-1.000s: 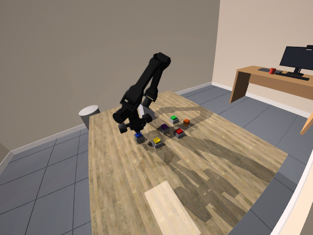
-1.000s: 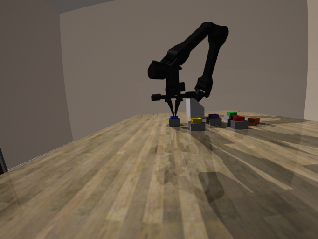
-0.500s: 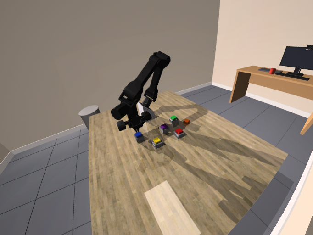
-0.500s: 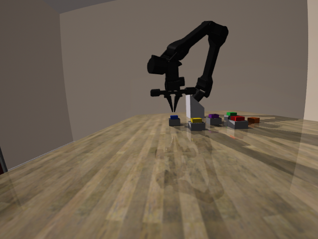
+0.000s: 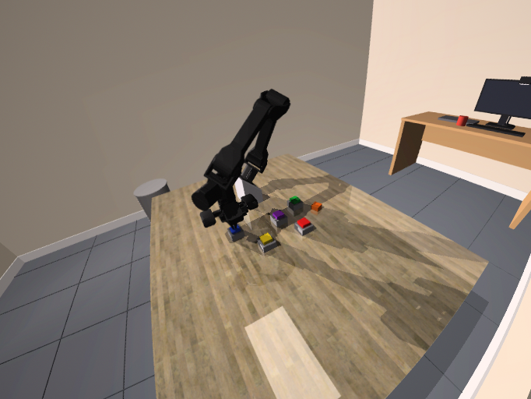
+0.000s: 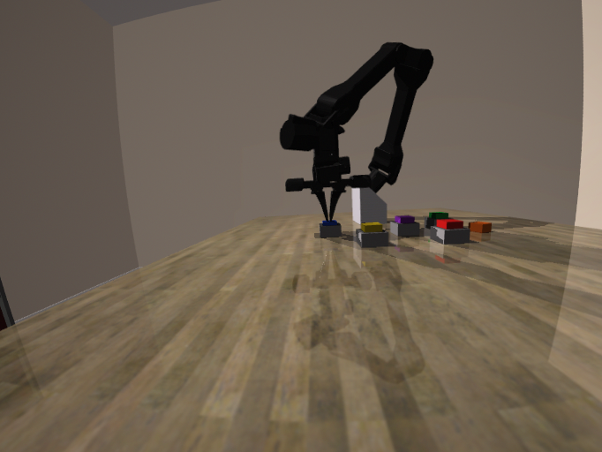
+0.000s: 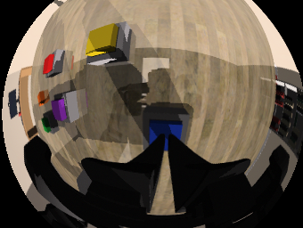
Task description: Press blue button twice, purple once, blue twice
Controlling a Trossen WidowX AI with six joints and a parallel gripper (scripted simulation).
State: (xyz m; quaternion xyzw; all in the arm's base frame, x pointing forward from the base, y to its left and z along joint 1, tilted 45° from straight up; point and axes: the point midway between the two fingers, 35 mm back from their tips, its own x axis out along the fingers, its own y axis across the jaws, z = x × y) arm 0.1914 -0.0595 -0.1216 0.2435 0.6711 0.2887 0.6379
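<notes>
The blue button lies 10 mm below my gripper tip. Also, from my gripper tip: red button: 100 mm ahead, 220 mm to the left; purple button: 20 mm ahead, 170 mm to the left; yellow button: 100 mm ahead, 80 mm to the left.
</notes>
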